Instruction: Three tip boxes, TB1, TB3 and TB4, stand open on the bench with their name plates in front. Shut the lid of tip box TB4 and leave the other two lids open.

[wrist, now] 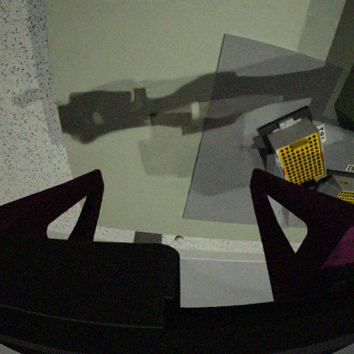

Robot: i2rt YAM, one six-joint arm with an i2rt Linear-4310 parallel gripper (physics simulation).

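In the wrist view, a tip box (pixel 300 158) with a yellow perforated rack stands at the right, at an angle. A dark-edged grey part, apparently its raised lid, shows at its upper left. The white name plate (pixel 321 133) beside it looks like TB1, though the letters are hard to read. A second tip box (pixel 346 196) is cut off by the right edge. Its plate (pixel 351 168) is partly visible and seems to end in a 3. No plate reading TB4 shows. My gripper (pixel 176 177) is wide open and empty, to the left of the boxes.
A grey mat (pixel 240 55) lies under the boxes on the pale green surface (pixel 125 45). A dark green object (pixel 346 102) stands at the right edge. A dark grey block (pixel 148 237) and a small round knob (pixel 179 239) show near the lower edge. Arm shadows cross the surface.
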